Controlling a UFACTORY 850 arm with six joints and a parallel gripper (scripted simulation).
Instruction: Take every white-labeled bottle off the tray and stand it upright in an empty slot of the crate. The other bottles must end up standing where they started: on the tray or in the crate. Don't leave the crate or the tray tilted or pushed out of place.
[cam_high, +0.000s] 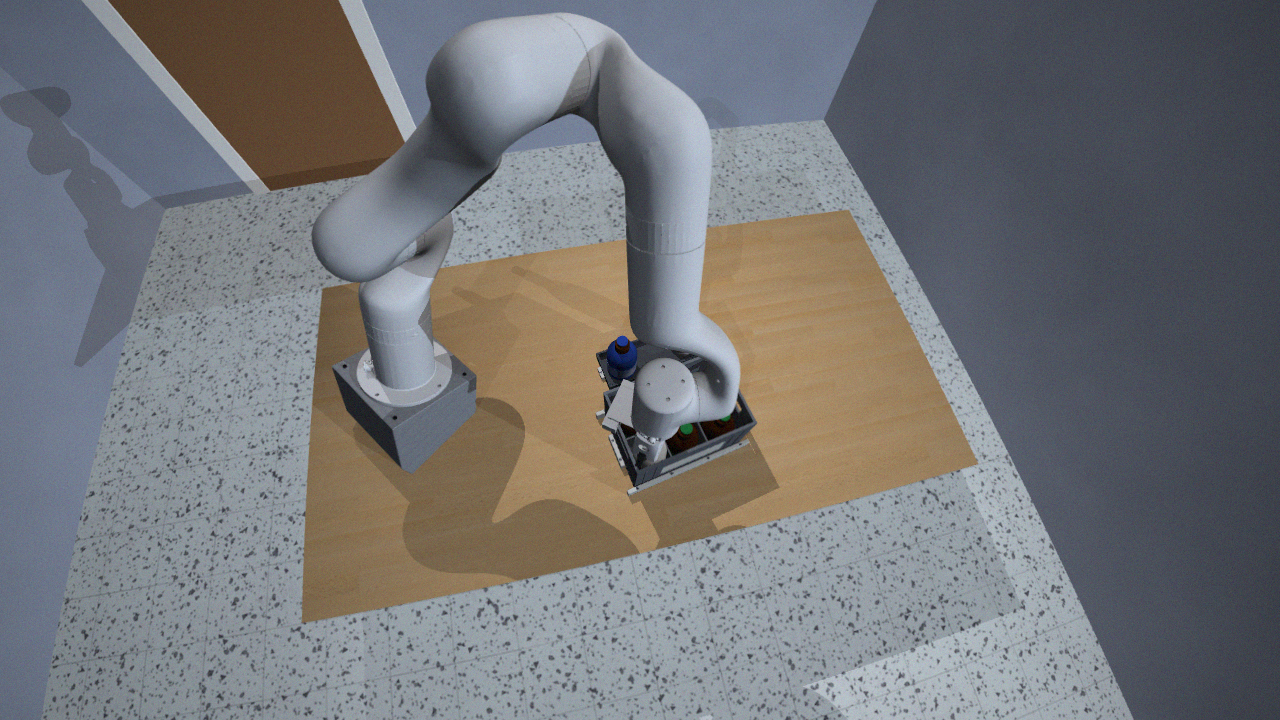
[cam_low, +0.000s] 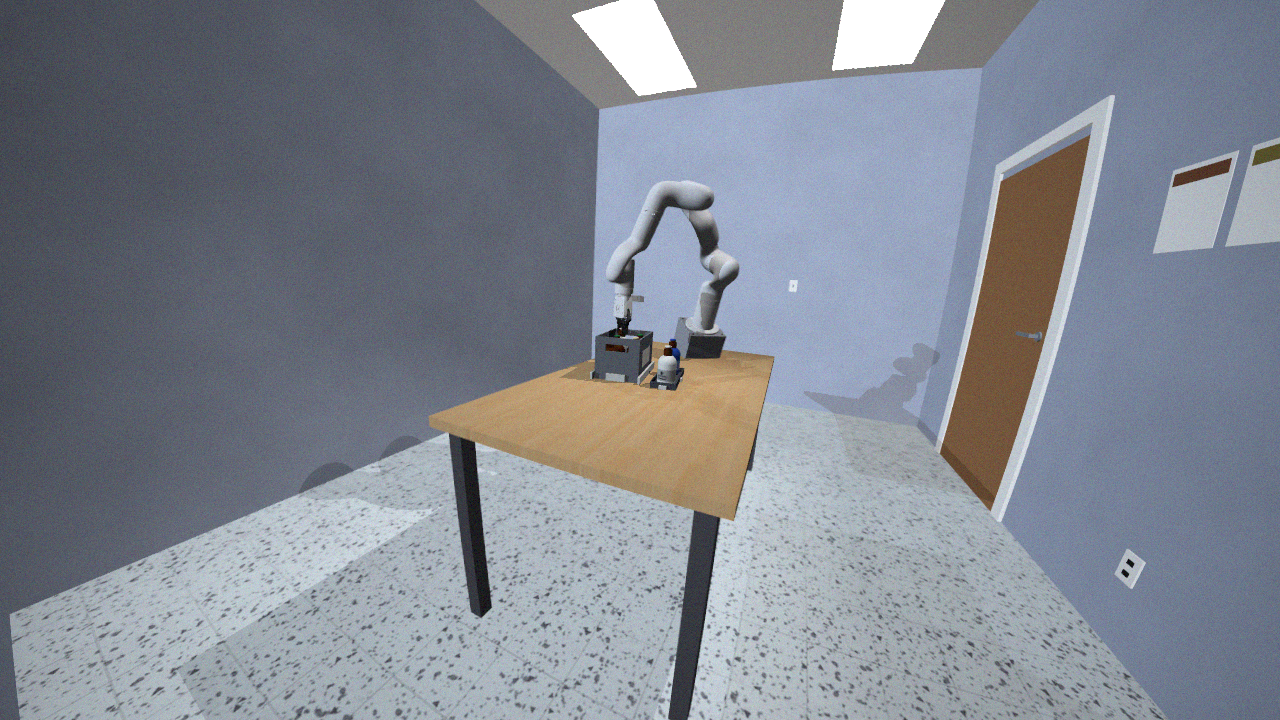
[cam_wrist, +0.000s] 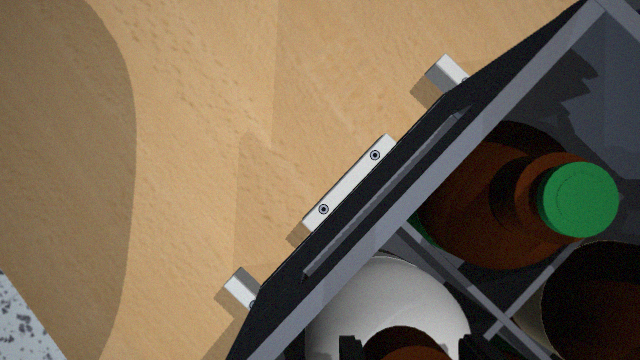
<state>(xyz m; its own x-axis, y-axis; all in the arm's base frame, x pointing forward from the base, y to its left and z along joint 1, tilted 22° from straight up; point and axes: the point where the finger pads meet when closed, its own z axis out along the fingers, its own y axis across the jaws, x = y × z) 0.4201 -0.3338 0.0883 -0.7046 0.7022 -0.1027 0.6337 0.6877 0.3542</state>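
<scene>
Right now my hand is 9 cm short of the crate, 5 cm to the right of it and 10 cm above it. Round my hand: blue-labeled bottle (2 cm ahead, 24 cm to the left, 10 cm below); then dark tray (11 cm ahead, 25 cm to the left, 17 cm below).
</scene>
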